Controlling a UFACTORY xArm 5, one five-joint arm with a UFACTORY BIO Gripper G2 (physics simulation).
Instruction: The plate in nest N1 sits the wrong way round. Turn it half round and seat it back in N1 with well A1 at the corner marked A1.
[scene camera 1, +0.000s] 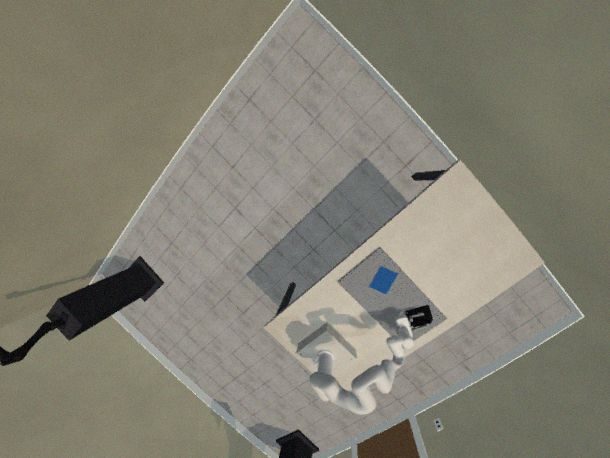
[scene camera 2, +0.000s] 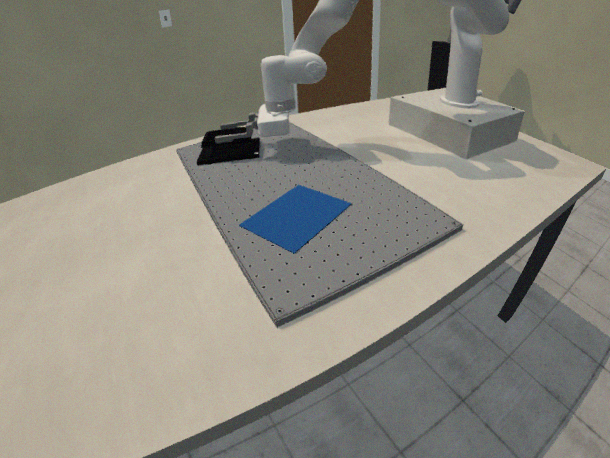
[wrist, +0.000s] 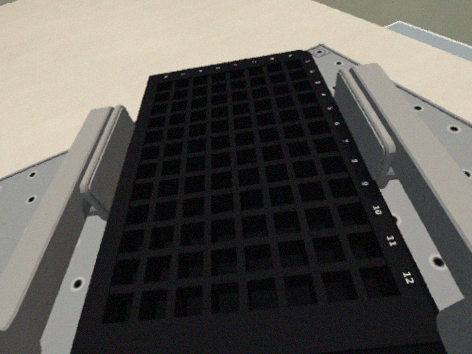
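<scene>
The black well plate is between the two fingers of my gripper, which is shut on its long sides. In the wrist view its column numbers run down the right edge, with 12 at the near end; the letters along the far edge are too small to read surely. In scene camera 2 the plate appears raised above the black nest, at the far left end of the pegboard. The nest's A1 mark cannot be made out.
The grey pegboard lies on the cream table. A flat blue rectangle lies on the board. The arm's pedestal block stands on the table at the right in scene camera 2.
</scene>
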